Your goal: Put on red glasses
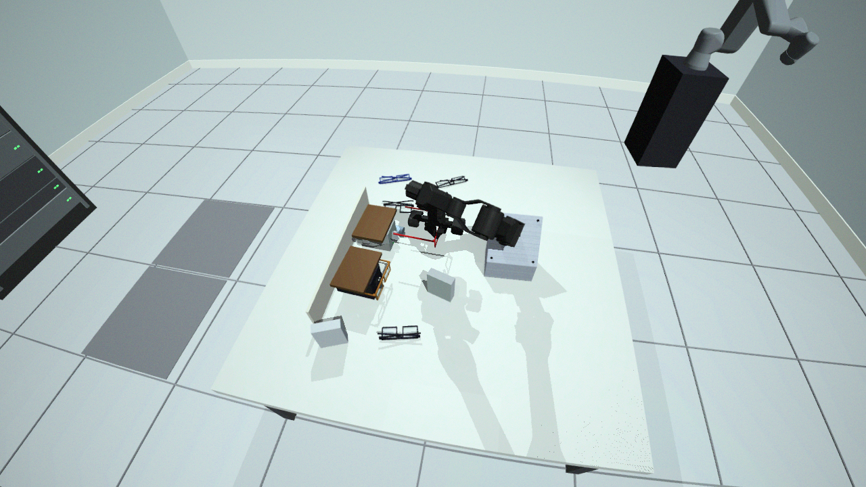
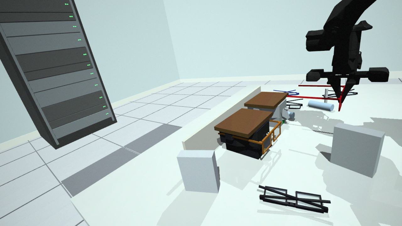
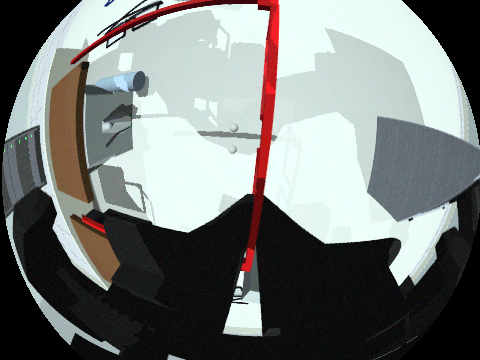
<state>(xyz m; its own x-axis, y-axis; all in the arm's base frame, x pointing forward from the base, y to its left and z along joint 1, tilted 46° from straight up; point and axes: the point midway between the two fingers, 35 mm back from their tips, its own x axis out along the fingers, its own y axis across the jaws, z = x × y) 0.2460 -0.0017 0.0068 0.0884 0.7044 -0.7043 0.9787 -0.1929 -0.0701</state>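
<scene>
Now: the light grey head 21 cm ahead of my gripper tip, 8 cm to the right of it and 7 cm below it. Round my gripper tip: black head (24 cm ahead, 14 cm to the left, 7 cm below); grey post (2 cm ahead, 29 cm to the right, 10 cm below); low wall (35 cm ahead, 1 cm to the left, 7 cm below).
</scene>
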